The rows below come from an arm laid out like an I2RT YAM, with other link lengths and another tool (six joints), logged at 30 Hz.
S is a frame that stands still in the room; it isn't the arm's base.
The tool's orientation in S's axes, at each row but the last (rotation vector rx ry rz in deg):
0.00 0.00 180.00
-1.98 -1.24 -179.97
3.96 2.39 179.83
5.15 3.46 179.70
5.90 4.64 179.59
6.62 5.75 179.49
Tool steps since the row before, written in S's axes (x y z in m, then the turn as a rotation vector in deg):
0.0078 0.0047 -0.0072 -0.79 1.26 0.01
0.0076 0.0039 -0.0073 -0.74 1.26 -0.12
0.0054 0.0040 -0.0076 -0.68 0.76 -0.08
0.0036 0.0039 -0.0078 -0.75 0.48 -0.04
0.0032 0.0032 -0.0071 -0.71 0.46 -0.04
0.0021 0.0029 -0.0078 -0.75 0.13 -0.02
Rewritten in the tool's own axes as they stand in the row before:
-0.0078 -0.0047 -0.0072 0.79 -1.26 0.01
-0.0078 -0.0040 -0.0071 0.74 -1.26 -0.12
-0.0057 -0.0042 -0.0072 0.68 -0.76 -0.09
-0.0040 -0.0042 -0.0074 0.75 -0.48 -0.06
-0.0036 -0.0036 -0.0067 0.71 -0.46 -0.06
-0.0026 -0.0034 -0.0074 0.75 -0.13 -0.07

